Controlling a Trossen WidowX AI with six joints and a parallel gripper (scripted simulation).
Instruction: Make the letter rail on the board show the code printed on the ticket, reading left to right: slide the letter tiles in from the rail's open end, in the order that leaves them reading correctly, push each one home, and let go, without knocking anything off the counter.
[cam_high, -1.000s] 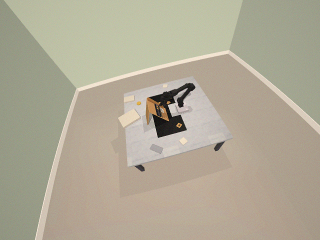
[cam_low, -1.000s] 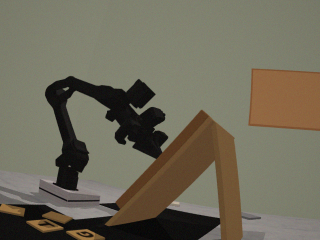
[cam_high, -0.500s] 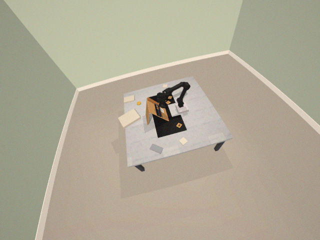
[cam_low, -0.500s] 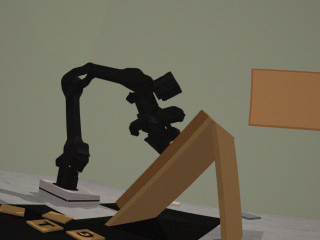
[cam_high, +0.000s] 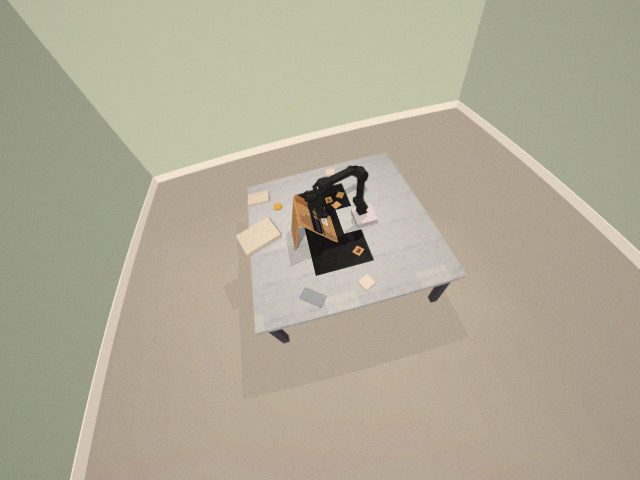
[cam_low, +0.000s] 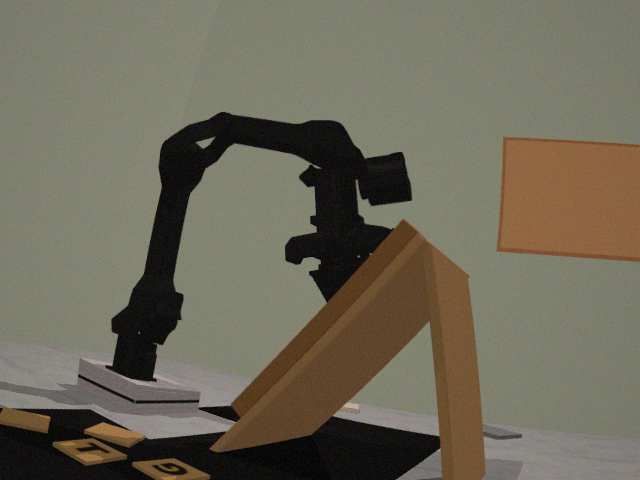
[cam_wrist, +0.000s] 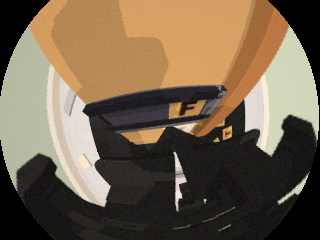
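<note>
My gripper tip is now 4 cm to the left of the orange F tile, 2 cm short of it and 2 cm above it. From my gripper tip the other things lie so: white ticket: 10 cm below, 3 cm to the right, 3 cm behind; then cream box: 45 cm ahead, 17 cm below, 14 cm to the right; then black mat: 19 cm below, 12 cm behind, 5 cm to the right.
</note>
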